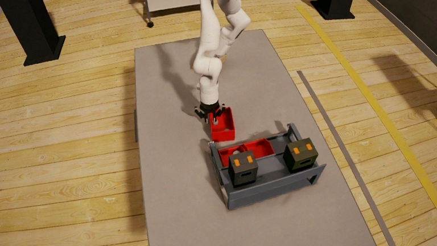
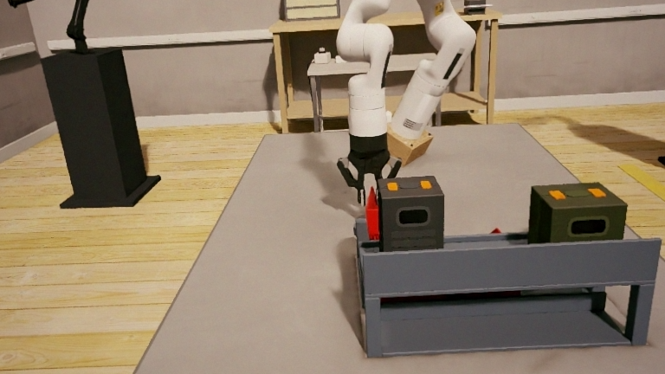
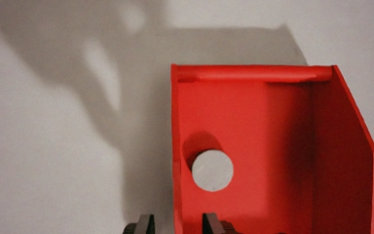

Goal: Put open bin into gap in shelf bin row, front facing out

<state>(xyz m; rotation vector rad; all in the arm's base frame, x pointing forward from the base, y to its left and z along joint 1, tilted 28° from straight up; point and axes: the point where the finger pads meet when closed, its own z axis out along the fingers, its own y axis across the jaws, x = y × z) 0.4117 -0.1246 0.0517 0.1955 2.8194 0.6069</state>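
My hand is 20 mm past the grey round part, 20 mm to the right of it and 60 mm above it. The rest, counted from my hand: dark grey box 320 mm ahead, 60 mm to the left, 90 mm above; then green box 310 mm ahead, 290 mm to the left, 80 mm above; then grey shelf 250 mm ahead, 170 mm to the left.
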